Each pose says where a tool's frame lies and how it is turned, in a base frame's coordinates. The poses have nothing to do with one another.
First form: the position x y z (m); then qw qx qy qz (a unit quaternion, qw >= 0).
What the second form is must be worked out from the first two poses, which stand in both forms.
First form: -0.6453 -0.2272 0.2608 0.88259 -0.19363 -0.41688 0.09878
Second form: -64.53 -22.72 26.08 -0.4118 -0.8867 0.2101 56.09
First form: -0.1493 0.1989 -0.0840 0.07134 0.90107 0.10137 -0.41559
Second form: -14.93 19.89 -8.40 0.9034 0.1016 -0.4167 171.82
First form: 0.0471 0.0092 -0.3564 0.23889 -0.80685 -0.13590 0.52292
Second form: 4.71 0.92 -35.64 -0.8309 -0.1400 0.5385 152.36
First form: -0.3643 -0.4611 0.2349 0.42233 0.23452 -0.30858 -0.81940
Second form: -36.43 -46.11 23.49 0.2587 -0.3404 -0.9040 130.04
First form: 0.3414 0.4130 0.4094 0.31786 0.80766 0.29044 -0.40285
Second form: 34.14 41.30 40.94 0.8518 0.3063 -0.4249 142.93
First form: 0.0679 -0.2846 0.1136 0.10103 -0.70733 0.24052 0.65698
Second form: 6.79 -28.46 11.36 -0.7110 0.2418 0.6604 168.40
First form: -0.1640 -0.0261 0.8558 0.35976 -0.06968 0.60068 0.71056
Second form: -16.40 -2.61 85.58 -0.0747 0.6438 0.7616 137.83
